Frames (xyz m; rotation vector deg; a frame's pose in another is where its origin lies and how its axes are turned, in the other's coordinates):
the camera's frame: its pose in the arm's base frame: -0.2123 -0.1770 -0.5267 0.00 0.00 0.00
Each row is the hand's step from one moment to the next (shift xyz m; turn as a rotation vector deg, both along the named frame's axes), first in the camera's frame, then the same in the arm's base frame.
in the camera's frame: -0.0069 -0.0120 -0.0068 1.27 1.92 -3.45
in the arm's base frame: -0.0069 -0.0120 -0.0068 1.27 1.92 -3.45
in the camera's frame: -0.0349 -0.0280 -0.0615 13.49 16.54 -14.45
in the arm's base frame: -0.0349 -0.0280 -0.0615 13.49 16.54 -14.45
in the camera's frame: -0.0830 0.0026 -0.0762 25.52 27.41 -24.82
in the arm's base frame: -0.0830 0.0026 -0.0762 25.52 27.41 -24.82
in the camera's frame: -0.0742 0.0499 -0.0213 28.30 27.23 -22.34
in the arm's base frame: -0.0742 0.0499 -0.0213 28.30 27.23 -22.34
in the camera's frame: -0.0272 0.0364 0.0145 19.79 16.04 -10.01
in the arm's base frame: -0.0272 0.0364 0.0145 19.79 16.04 -10.01
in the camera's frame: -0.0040 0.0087 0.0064 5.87 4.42 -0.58
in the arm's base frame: -0.0040 0.0087 0.0064 5.87 4.42 -0.58
